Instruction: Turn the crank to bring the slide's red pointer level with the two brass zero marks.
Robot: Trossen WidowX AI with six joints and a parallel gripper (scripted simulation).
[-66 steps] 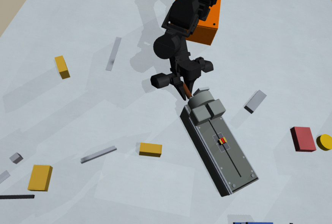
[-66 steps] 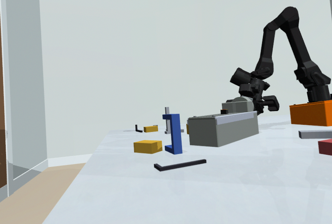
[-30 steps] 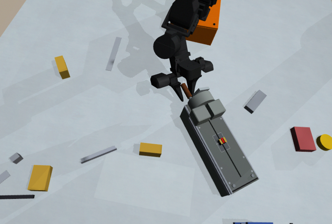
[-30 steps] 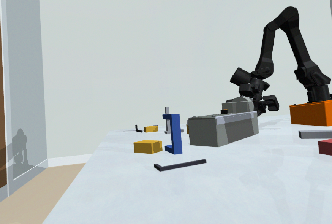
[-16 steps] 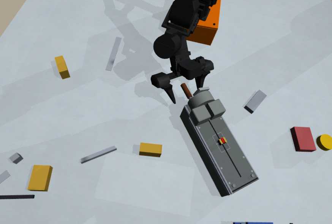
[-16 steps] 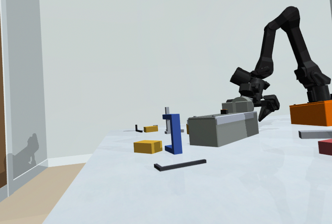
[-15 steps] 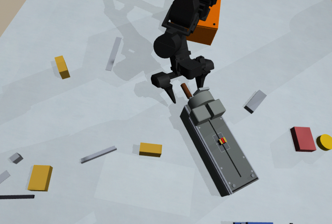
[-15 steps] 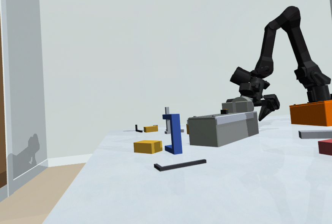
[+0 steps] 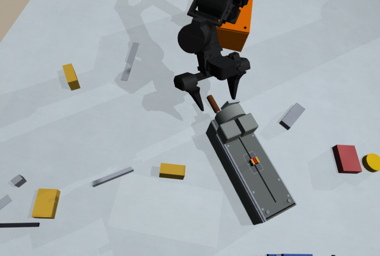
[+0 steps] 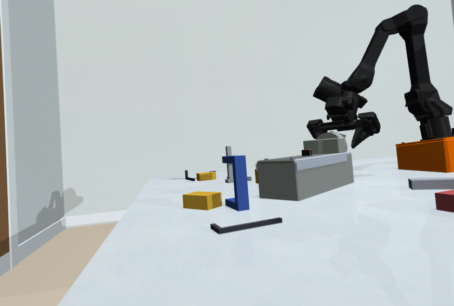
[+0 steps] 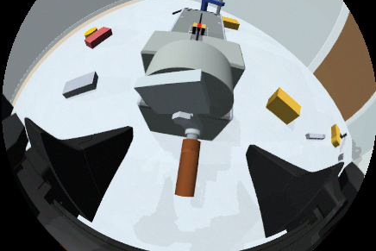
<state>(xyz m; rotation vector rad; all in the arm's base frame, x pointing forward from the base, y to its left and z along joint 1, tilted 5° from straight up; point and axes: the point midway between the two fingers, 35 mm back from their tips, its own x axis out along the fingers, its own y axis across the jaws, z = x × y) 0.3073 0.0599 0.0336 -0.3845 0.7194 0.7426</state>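
Right now my gripper tip is 10 mm past the brown handle, 10 mm to the left of it and 20 mm above it. Also, from my gripper tip: red pointer (110 mm ahead, 130 mm to the left); then grey block (110 mm behind, 220 mm to the left, 70 mm below); then blue clamp (270 mm ahead, 270 mm to the left, 30 mm below).
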